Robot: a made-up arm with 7 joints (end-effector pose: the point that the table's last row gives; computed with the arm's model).
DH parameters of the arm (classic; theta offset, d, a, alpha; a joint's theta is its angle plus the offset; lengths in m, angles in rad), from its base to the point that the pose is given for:
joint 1: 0 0.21 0 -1.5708
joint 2: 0 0 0 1.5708
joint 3: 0 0.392 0.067 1.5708
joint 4: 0 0 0.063 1.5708
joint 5: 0 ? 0 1.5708
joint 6: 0 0 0.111 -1.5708
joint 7: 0 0.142 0 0
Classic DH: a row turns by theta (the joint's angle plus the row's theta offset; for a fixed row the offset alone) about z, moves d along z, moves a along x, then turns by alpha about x.
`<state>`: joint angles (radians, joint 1 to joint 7).
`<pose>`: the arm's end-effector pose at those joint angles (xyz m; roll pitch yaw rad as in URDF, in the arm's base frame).
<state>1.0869 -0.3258 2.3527 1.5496 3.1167 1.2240 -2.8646</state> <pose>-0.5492 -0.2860 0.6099 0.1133 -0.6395 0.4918</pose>
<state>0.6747 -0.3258 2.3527 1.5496 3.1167 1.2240 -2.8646</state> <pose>-0.6178 -0.0421 0.6099 0.1133 -0.6395 0.0796</pose>
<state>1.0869 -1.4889 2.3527 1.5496 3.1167 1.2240 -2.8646</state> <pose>-0.5771 -0.3392 -0.0985 1.9417 -1.0096 -1.0477</pose>
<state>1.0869 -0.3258 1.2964 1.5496 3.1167 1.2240 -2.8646</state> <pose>-0.4485 0.1824 0.7658 0.2674 -0.3449 -0.5918</pose>
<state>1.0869 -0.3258 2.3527 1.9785 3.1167 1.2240 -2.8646</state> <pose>-0.4787 -0.3068 0.7905 0.2028 -0.2297 0.5521</pose>
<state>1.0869 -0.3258 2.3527 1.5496 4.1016 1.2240 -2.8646</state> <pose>-0.5674 -0.1996 0.5897 -0.8949 -0.2881 0.7210</pose>
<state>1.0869 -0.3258 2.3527 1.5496 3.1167 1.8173 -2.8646</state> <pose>-0.4858 -0.2872 0.6940 0.2414 -0.0778 0.5978</pose>
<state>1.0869 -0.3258 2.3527 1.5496 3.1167 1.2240 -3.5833</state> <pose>-0.5492 -0.2860 0.6099 0.5245 -0.4000 -0.2981</pose>
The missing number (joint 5, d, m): 0.277
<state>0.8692 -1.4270 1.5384 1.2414 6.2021 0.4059 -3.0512</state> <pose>-0.6257 0.0792 0.2733 -1.6118 0.1441 0.1274</pose>
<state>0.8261 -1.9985 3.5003 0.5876 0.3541 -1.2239 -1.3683</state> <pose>-0.0440 -0.1603 -0.2667 -2.9317 0.0693 -1.1436</pose>
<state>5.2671 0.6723 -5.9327 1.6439 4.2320 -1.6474 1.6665</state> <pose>0.3610 -0.2275 0.4222 -1.8095 -0.8841 -0.2297</pose>
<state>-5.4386 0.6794 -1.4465 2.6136 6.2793 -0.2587 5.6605</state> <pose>0.4131 0.3414 0.8484 0.7443 0.1379 1.8718</pose>
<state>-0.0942 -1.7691 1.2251 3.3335 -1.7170 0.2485 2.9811</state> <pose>-0.7823 0.0334 -0.0399 1.6329 -0.9759 -1.4225</pose>
